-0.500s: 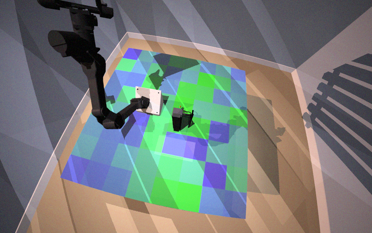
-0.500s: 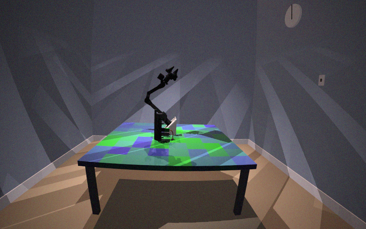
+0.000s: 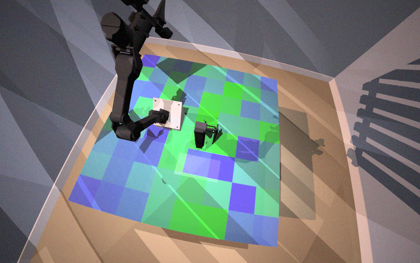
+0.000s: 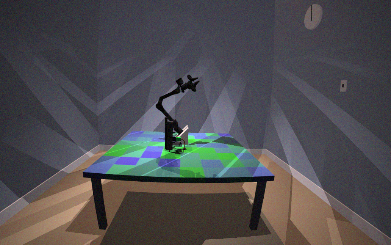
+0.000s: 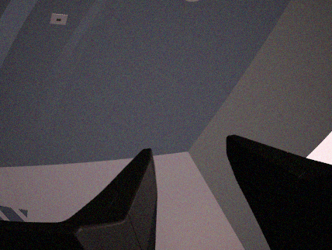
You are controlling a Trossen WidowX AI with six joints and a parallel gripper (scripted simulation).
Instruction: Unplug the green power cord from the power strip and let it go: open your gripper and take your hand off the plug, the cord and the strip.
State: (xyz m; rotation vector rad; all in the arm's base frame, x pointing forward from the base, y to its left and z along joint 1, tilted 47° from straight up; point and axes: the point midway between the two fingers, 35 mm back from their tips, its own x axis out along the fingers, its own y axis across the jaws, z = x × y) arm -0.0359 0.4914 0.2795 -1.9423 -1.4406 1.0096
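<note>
Now: gripper tip 22 cm short of the green plug, 18 cm to the left of it and 56 cm above it.
</note>
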